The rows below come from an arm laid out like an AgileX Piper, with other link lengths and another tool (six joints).
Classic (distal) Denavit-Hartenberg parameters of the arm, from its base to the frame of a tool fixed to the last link. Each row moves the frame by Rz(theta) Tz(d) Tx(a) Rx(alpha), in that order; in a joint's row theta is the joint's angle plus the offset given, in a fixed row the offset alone. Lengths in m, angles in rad.
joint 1: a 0, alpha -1.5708, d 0.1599, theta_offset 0
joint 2: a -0.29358, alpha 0, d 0, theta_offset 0.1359
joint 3: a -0.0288, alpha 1.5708, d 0, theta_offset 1.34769
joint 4: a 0, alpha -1.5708, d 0.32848, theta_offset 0
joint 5: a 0, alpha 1.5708, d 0, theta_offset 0
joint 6: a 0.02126, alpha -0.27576, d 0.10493, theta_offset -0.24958
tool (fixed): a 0, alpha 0, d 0.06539, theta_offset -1.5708
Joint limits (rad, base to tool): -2.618..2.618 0..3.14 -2.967..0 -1.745..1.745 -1.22..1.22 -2.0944..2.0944
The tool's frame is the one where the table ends.
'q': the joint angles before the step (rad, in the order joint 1, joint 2, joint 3, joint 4, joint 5, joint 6). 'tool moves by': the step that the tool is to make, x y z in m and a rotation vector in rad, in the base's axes. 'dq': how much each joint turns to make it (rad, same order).
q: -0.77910, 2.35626, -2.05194, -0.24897, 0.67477, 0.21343
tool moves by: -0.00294, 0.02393, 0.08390, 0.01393, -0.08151, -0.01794
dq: 0.01308, -0.14595, 0.00001, 0.07071, 0.09947, 0.00000
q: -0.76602, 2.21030, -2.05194, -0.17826, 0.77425, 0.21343
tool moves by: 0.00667, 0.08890, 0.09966, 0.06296, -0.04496, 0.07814
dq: 0.10479, -0.19690, 0.00000, 0.07666, 0.20597, 0.00000
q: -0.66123, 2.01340, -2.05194, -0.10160, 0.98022, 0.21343
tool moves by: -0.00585, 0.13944, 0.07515, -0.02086, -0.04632, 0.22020
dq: 0.21191, -0.28571, 0.17568, 0.01596, 0.05886, -0.01482
